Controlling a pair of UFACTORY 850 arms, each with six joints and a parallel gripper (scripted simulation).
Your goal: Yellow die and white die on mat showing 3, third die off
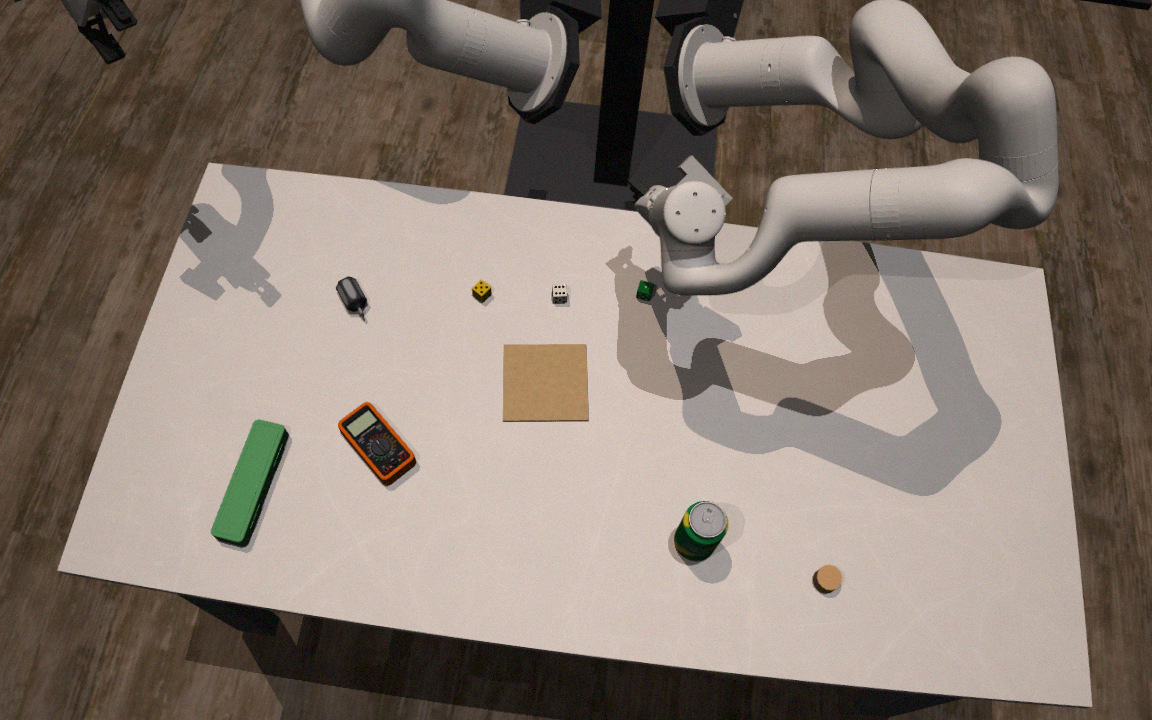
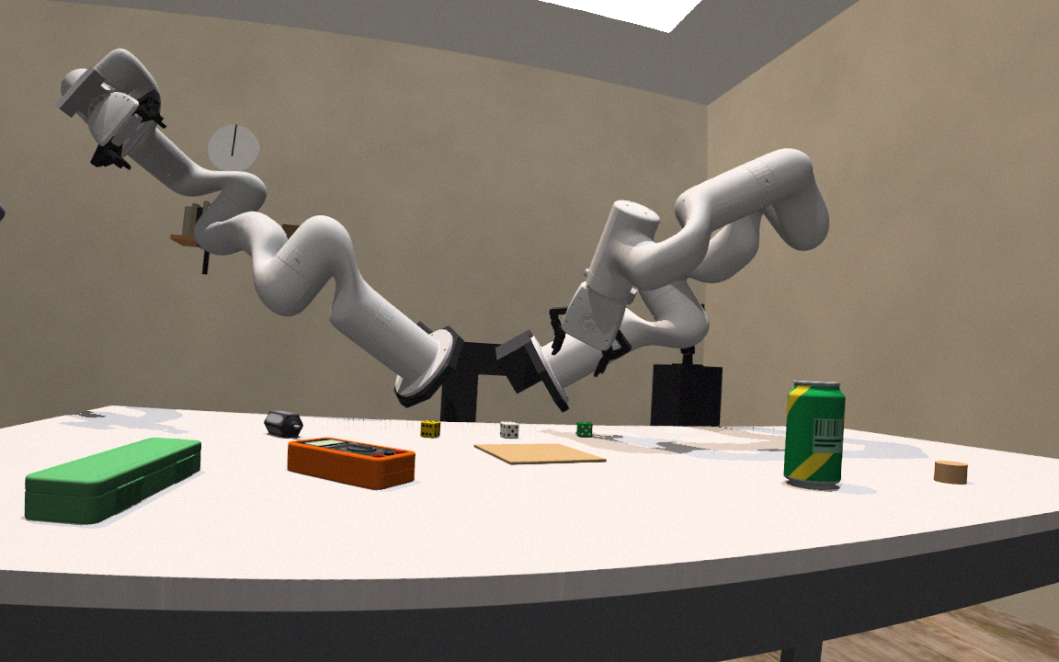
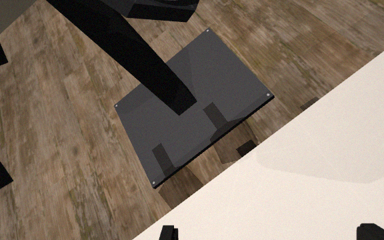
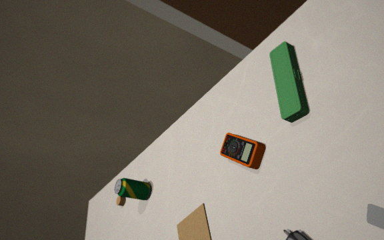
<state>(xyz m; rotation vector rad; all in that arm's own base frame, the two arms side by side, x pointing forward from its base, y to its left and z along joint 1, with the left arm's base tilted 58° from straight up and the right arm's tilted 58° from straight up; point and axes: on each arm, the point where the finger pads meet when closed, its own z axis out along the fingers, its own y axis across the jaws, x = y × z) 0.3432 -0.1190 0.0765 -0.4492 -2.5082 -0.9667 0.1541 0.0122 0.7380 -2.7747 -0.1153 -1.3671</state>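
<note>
My left gripper is now 90 mm short of the white die, 160 mm to the left of it and 130 mm above it. Also, from my left hand: green die 70 mm ahead, 10 mm to the right, 130 mm below; tan mat 250 mm ahead, 170 mm to the right, 140 mm below; yellow die 90 mm ahead, 300 mm to the right, 130 mm below.
</note>
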